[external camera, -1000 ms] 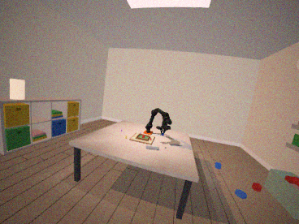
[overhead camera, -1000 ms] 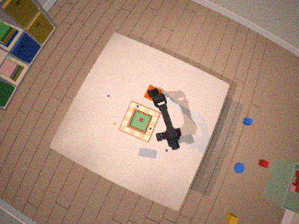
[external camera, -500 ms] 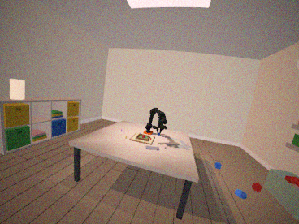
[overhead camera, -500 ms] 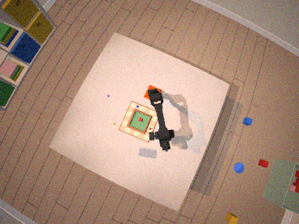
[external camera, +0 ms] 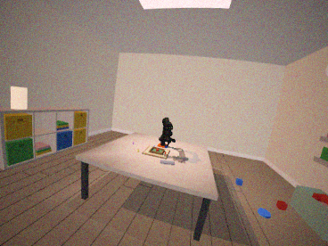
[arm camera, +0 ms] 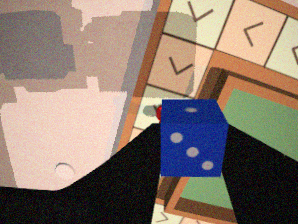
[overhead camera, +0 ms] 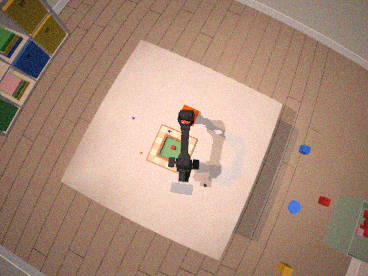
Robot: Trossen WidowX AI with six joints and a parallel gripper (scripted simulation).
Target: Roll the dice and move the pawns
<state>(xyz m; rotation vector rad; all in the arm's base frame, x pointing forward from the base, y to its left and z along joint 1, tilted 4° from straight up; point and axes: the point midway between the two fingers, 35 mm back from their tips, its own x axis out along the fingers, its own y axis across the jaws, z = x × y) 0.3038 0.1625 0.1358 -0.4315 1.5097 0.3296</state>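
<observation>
My gripper tip is 40 mm past the red pawn, 10 mm to the left of it and 80 mm above it. The rest, counted from my gripper tip: small dark bit: 50 mm ahead, 220 mm to the left, 110 mm below; then grey flat piece: 150 mm ahead, 90 mm to the left, 110 mm below; then green tray: 40 mm behind, 120 mm to the right, 100 mm below.
</observation>
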